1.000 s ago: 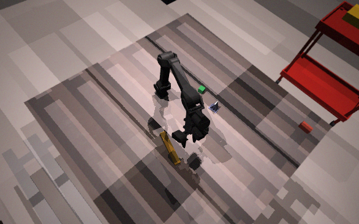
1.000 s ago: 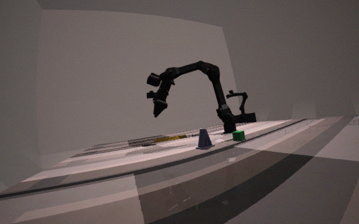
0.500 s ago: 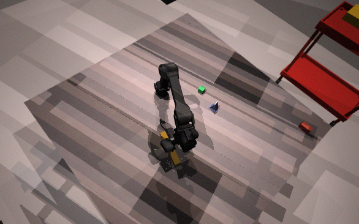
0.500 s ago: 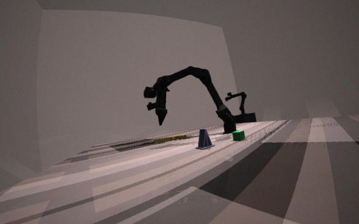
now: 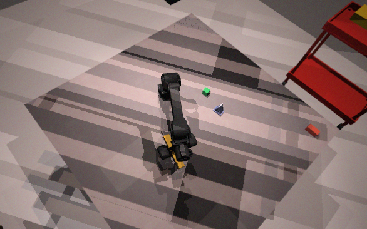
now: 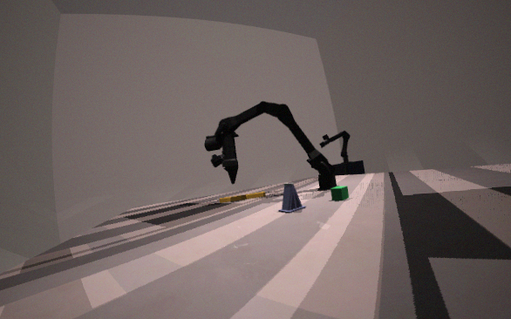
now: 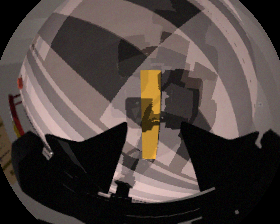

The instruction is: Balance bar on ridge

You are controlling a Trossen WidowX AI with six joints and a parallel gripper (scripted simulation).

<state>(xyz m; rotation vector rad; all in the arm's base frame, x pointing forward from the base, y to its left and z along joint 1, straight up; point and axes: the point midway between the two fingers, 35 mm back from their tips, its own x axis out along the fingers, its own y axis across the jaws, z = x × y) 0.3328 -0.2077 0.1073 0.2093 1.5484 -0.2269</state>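
Right now the yellow bar is 60 mm below my gripper tip, 30 mm behind it and 10 mm to the left of it. Also, from my gripper tip: small red block (710 mm to the left, 410 mm ahead, 60 mm below); then green cube (410 mm to the left, 190 mm behind, 60 mm below).
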